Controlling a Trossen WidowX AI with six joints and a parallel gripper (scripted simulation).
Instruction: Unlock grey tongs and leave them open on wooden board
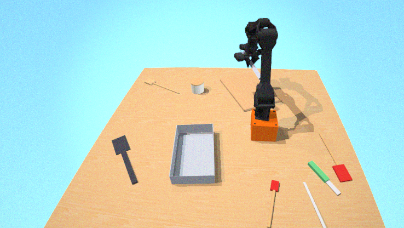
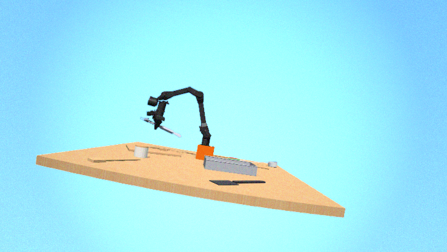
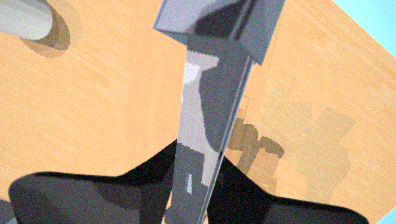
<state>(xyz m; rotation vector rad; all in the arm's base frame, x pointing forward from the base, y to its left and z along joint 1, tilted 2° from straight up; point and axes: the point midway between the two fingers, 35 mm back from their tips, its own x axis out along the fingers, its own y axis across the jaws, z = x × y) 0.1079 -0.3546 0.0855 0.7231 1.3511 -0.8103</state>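
Right now the thin wooden board is 15 cm below my gripper tip and 1 cm to the left of it. From my gripper tip the other things lie so: red paddle: 49 cm to the left, 46 cm behind, 15 cm below; then white cup: 31 cm ahead, 12 cm below, 7 cm to the left; then grey roasting tin: 58 cm to the left, 17 cm ahead, 13 cm below.
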